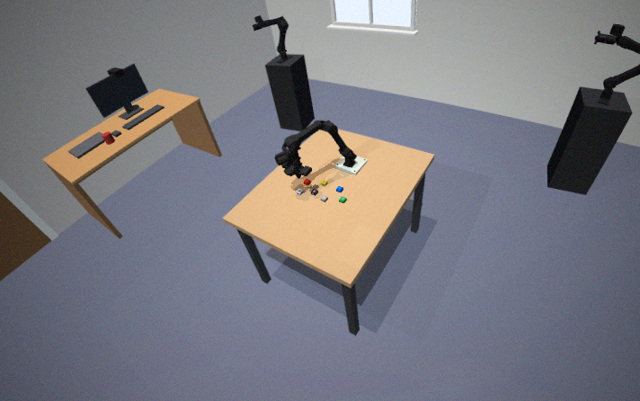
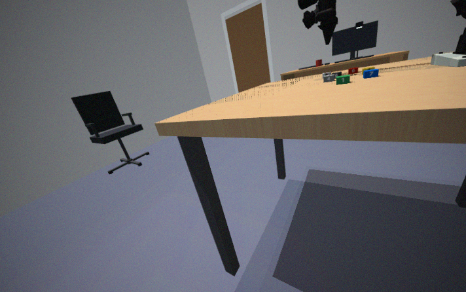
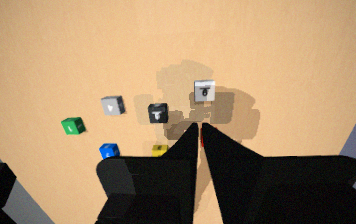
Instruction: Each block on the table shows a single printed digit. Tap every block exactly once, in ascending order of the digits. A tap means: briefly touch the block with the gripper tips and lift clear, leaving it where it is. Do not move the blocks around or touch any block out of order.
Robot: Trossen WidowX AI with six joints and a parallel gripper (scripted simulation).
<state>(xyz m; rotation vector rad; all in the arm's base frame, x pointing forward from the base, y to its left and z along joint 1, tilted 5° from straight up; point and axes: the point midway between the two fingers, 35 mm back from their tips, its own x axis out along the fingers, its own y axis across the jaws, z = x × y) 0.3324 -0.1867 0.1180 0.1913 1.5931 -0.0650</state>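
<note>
Now: the white block 12 cm below my gripper tip and 2 cm to the right of it. The rest, counted from my gripper tip: black block (12 cm below, 7 cm to the left, 3 cm behind); then red block (12 cm below, 9 cm behind, 2 cm to the right); then yellow block (12 cm below, 12 cm behind, 9 cm to the left).
</note>
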